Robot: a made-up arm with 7 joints.
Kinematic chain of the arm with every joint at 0, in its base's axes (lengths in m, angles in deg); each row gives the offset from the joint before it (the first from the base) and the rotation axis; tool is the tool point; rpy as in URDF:
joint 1: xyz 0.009 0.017 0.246 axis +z
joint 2: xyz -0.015 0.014 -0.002 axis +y
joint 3: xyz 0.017 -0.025 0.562 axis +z
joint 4: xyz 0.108 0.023 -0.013 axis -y
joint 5: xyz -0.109 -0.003 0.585 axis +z
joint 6: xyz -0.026 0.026 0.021 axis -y
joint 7: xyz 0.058 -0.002 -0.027 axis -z
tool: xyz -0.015 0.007 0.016 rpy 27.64 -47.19 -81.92
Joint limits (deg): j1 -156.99..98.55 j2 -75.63..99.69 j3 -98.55..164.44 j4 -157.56..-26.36 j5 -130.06..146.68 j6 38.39..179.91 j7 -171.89..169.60
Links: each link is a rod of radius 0.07 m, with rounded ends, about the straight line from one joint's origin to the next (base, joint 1, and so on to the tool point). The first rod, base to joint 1, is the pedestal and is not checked.
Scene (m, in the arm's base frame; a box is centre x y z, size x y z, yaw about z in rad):
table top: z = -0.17
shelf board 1: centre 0.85 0.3 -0 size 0.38 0.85 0.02 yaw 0.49
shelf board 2: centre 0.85 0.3 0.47 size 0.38 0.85 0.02 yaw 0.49
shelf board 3: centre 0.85 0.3 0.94 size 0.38 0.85 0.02 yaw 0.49
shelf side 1: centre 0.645 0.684 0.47 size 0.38 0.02 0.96 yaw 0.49
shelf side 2: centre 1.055 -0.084 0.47 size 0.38 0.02 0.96 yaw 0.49
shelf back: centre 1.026 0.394 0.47 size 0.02 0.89 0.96 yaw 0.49
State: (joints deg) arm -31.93 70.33 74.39 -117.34 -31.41 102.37 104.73
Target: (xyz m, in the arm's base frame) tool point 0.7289 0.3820 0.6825
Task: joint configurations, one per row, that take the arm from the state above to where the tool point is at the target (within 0.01 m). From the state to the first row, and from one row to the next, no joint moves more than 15 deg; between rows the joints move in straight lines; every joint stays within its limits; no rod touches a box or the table.
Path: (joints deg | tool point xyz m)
1: -40.71 69.83 76.69 -130.26 -32.53 100.87 104.06 | 0.6132 0.3965 0.2066
2: -49.48 69.32 78.99 -143.19 -33.65 99.36 103.39 | 0.5096 0.3414 0.2071
3: -58.26 68.82 81.29 -156.11 -34.77 97.86 102.72 | 0.3965 0.2901 0.2109
4: -59.14 71.68 93.05 -152.02 -34.67 98.93 102.60 | 0.4252 0.3064 0.3172
5: -60.02 74.54 104.82 -147.93 -34.57 100.00 102.49 | 0.4379 0.3006 0.4365
6: -60.90 77.40 116.58 -143.84 -34.47 101.08 102.38 | 0.4321 0.2690 0.5611
7: -61.77 80.26 128.35 -139.74 -34.36 102.15 102.27 | 0.4062 0.2099 0.6826
8: -54.82 73.50 119.69 -127.93 -33.23 102.98 102.96 | 0.5279 0.2749 0.6853
9: -47.86 66.74 111.04 -116.12 -32.09 103.81 103.66 | 0.6366 0.3350 0.6798
10: -40.90 59.99 102.39 -104.31 -30.96 104.65 104.36 | 0.7289 0.3820 0.6825

